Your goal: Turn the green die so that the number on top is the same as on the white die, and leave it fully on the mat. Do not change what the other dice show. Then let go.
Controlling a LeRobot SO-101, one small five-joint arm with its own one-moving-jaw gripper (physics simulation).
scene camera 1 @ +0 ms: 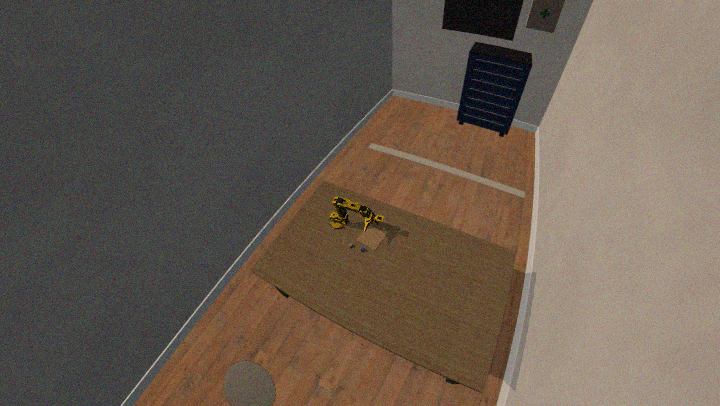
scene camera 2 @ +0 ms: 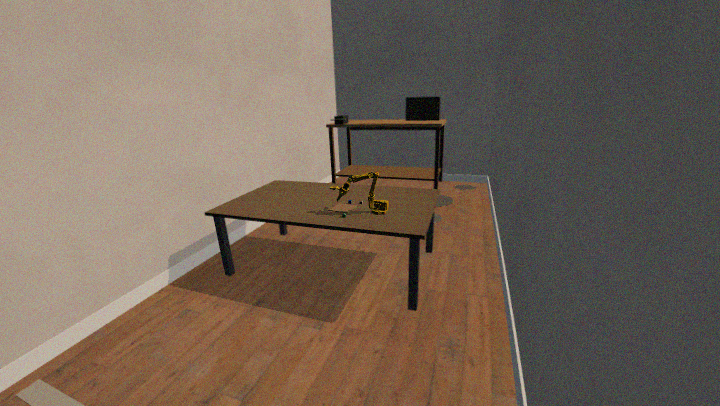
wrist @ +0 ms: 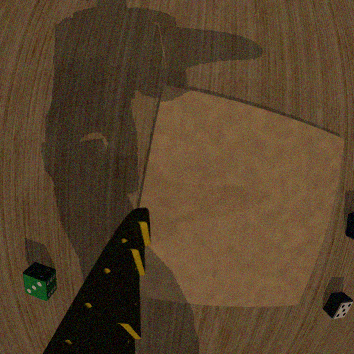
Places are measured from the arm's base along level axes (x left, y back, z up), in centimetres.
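Pixels of known places: hand, its tool point: (scene camera 1: 377, 224) (scene camera 2: 337, 200) (wrist: 148, 221); arm's base, origin of its link: (scene camera 1: 341, 223) (scene camera 2: 376, 211).
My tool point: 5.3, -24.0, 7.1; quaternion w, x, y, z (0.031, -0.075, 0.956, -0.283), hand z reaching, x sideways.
Note:
For each thing: its top centre in the pictures, then the offset to it from my tool point, as dx, dy, dz. Level surfaces: height alone.
- green die, centre of its top: (wrist: 33, 287) (scene camera 2: 344, 213) +8.3, +7.6, -5.1
- white die, centre of its top: (wrist: 343, 309) (scene camera 1: 350, 244) (scene camera 2: 361, 200) -17.3, +9.8, -5.1
- tan mat, centre of its top: (wrist: 249, 217) (scene camera 1: 371, 237) (scene camera 2: 343, 207) -6.0, +1.3, -6.7
- blue die, centre of its top: (scene camera 1: 362, 248) (scene camera 2: 349, 200) -16.7, +1.7, -5.1
- wooden table, height of its surface: dz -7.0
The green die (wrist: 40, 281) (scene camera 2: 343, 215) lies on the table off the mat, at the lower left in the wrist view. Its lit top face shows three pips. It does not show in scene camera 1. The white die (wrist: 338, 305) (scene camera 1: 351, 245) (scene camera 2: 361, 202) lies off the mat's other side, with five pips on its lit top face. The tan mat (wrist: 240, 200) (scene camera 1: 372, 239) (scene camera 2: 345, 207) lies between them. My gripper (scene camera 1: 373, 224) (scene camera 2: 335, 194) is fully open and empty. In the wrist view one notched jaw shows, its tip drawn at the mat's left edge.
A blue die (wrist: 350, 225) (scene camera 1: 363, 249) (scene camera 2: 349, 201) lies beyond the mat, near the white die; the wrist view cuts it off and its top is hidden there. The arm's shadow falls over the mat's left edge. The wooden table (scene camera 1: 428, 302) (scene camera 2: 282, 201) carries everything.

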